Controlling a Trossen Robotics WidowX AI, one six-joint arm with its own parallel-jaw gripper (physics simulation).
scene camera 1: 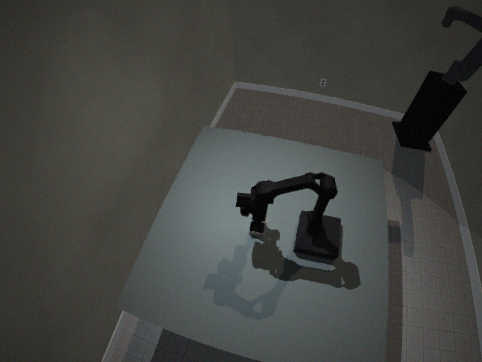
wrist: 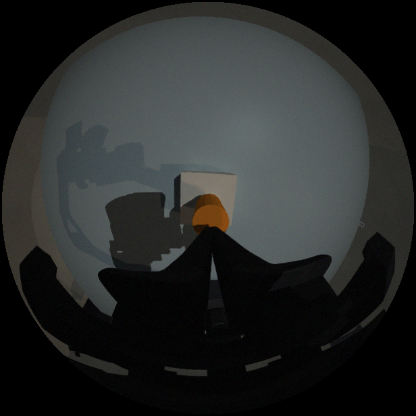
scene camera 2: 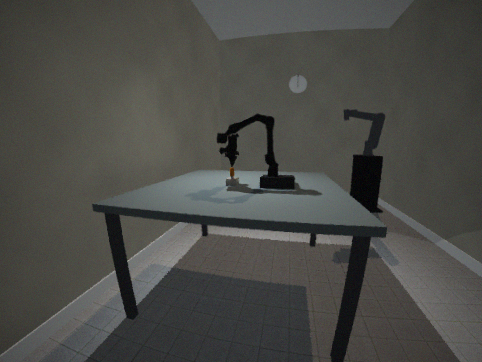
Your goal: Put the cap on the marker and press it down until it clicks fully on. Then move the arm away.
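Seen in the pictures: gripper, fingertip midpoint: [scene camera 1: 258, 219] [scene camera 2: 232, 166]; arm's base, origin of the base link: [scene camera 1: 313, 230] [scene camera 2: 273, 176].
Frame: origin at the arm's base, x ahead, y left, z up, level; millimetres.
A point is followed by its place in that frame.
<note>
The orange cap [scene camera 2: 232, 171] @(z 32, x 276, y 15 mm) [wrist: 210, 218] stands upright above a pale block [scene camera 2: 230, 182] @(z -41, x 288, y 36 mm) [wrist: 207, 184] on the table. The marker's body cannot be told apart from the cap, and whether the cap is fully on cannot be told. My gripper [scene camera 1: 257, 234] [scene camera 2: 232, 165] @(z 65, x 281, y 2 mm) [wrist: 210, 231] is shut and empty, pointing down. Its fingertips are at the top of the cap, by its near edge in the wrist view; contact cannot be told for certain. In the first scene view the gripper hides the cap and most of the block.
The arm's dark base [scene camera 1: 327, 250] @(z 8, x -72, y 100 mm) [scene camera 2: 277, 181] @(z -14, x -22, y 114 mm) stands on the table [scene camera 1: 185, 280] @(z -60, x 595, y 330 mm) [scene camera 2: 165, 200] @(z -59, x 561, y 435 mm), to the right of the block in the second scene view. Beyond the table stands a black pedestal [scene camera 1: 432, 110] [scene camera 2: 366, 180] bearing another arm [scene camera 1: 467, 62] [scene camera 2: 376, 132].
</note>
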